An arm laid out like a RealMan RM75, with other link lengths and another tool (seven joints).
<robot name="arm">
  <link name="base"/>
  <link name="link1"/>
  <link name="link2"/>
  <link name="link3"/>
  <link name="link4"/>
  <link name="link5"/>
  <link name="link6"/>
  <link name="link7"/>
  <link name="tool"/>
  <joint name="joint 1" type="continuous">
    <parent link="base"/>
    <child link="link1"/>
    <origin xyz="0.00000 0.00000 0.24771"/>
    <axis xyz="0 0 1"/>
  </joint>
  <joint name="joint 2" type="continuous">
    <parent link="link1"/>
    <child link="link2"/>
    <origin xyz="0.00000 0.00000 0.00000" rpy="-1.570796 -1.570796 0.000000"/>
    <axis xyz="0 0 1"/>
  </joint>
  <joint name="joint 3" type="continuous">
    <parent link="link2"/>
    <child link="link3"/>
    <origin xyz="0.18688 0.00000 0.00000" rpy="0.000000 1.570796 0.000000"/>
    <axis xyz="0 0 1"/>
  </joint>
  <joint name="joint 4" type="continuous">
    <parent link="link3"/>
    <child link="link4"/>
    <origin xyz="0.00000 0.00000 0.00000" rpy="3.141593 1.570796 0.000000"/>
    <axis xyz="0 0 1"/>
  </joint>
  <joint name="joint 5" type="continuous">
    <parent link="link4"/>
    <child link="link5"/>
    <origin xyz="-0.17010 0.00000 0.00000" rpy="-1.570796 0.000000 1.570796"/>
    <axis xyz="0 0 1"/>
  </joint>
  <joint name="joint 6" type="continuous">
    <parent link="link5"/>
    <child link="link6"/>
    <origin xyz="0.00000 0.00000 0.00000" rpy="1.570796 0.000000 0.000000"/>
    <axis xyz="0 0 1"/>
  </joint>
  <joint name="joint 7" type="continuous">
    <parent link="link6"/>
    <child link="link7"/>
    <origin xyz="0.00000 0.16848 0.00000" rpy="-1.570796 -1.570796 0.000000"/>
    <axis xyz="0 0 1"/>
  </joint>
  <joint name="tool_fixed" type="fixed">
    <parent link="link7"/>
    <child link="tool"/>
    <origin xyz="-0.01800 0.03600 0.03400" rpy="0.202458 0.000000 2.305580"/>
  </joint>
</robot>
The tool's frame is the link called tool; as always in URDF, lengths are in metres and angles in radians. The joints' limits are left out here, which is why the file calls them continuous.
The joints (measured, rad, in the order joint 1, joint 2, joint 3, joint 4, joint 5, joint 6, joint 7), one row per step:
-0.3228 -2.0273 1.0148 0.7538 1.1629 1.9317 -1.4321
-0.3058 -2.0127 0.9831 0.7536 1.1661 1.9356 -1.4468
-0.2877 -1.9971 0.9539 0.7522 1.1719 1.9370 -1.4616
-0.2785 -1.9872 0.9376 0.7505 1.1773 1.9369 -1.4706
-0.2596 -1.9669 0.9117 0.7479 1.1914 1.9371 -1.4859
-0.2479 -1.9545 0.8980 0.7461 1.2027 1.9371 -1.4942
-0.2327 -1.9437 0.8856 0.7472 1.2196 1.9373 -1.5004
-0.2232 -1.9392 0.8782 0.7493 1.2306 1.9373 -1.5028
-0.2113 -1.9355 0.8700 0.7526 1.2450 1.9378 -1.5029
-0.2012 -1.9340 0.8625 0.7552 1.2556 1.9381 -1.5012
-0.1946 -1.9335 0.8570 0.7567 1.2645 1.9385 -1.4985
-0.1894 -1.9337 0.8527 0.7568 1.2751 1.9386 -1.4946
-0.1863 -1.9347 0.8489 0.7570 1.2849 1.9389 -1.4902
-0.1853 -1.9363 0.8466 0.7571 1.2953 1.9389 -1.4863
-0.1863 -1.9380 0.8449 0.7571 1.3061 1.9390 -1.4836
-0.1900 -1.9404 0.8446 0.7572 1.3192 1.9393 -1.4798
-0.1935 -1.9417 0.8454 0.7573 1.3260 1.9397 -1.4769
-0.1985 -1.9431 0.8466 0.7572 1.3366 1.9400 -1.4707
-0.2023 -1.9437 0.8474 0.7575 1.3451 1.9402 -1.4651
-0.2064 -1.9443 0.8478 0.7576 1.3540 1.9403 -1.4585
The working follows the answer.
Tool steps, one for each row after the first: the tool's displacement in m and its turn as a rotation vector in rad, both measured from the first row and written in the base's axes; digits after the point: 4 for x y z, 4 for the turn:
-0.0086 0.0015 0.0076 0.0153 0.0032 0.0336
-0.0180 0.0026 0.0146 0.0275 0.0102 0.0701
-0.0235 0.0031 0.0183 0.0327 0.0164 0.0914
-0.0346 0.0029 0.0243 0.0380 0.0343 0.1298
-0.0416 0.0022 0.0272 0.0385 0.0480 0.1527
-0.0493 0.0003 0.0290 0.0368 0.0667 0.1760
-0.0537 -0.0010 0.0297 0.0363 0.0779 0.1891
-0.0587 -0.0029 0.0300 0.0362 0.0918 0.2030
-0.0627 -0.0044 0.0303 0.0385 0.1012 0.2144
-0.0654 -0.0055 0.0303 0.0401 0.1085 0.2215
-0.0679 -0.0066 0.0295 0.0398 0.1165 0.2277
-0.0697 -0.0074 0.0286 0.0398 0.1234 0.2310
-0.0709 -0.0080 0.0272 0.0377 0.1303 0.2322
-0.0716 -0.0085 0.0255 0.0338 0.1371 0.2317
-0.0717 -0.0088 0.0232 0.0280 0.1456 0.2274
-0.0713 -0.0089 0.0218 0.0250 0.1504 0.2224
-0.0709 -0.0089 0.0198 0.0218 0.1590 0.2147
-0.0708 -0.0088 0.0184 0.0203 0.1668 0.2083
-0.0707 -0.0087 0.0170 0.0197 0.1750 0.2015

Tool pose at each row, in the base's axes (x y z in m, rotation vector in rad; rounded; the steps above come from the unrounded poses):
-0.0983 0.2459 0.0484 0.6029 2.0631 0.3924
-0.1069 0.2474 0.0561 0.5790 2.0773 0.4273
-0.1163 0.2485 0.0630 0.5511 2.0959 0.4599
-0.1218 0.2490 0.0667 0.5341 2.1087 0.4764
-0.1329 0.2488 0.0727 0.5028 2.1385 0.5006
-0.1399 0.2480 0.0756 0.4831 2.1591 0.5115
-0.1476 0.2462 0.0774 0.4629 2.1848 0.5193
-0.1520 0.2449 0.0781 0.4519 2.1997 0.5240
-0.1570 0.2430 0.0784 0.4409 2.2176 0.5290
-0.1610 0.2415 0.0788 0.4326 2.2300 0.5361
-0.1637 0.2404 0.0787 0.4280 2.2392 0.5405
-0.1662 0.2393 0.0779 0.4233 2.2488 0.5421
-0.1680 0.2385 0.0770 0.4216 2.2565 0.5426
-0.1692 0.2379 0.0756 0.4209 2.2638 0.5395
-0.1699 0.2374 0.0740 0.4209 2.2706 0.5334
-0.1700 0.2371 0.0716 0.4244 2.2781 0.5226
-0.1696 0.2370 0.0702 0.4292 2.2816 0.5153
-0.1692 0.2370 0.0682 0.4379 2.2879 0.5054
-0.1691 0.2370 0.0668 0.4461 2.2936 0.4982
-0.1690 0.2372 0.0654 0.4553 2.2995 0.4916

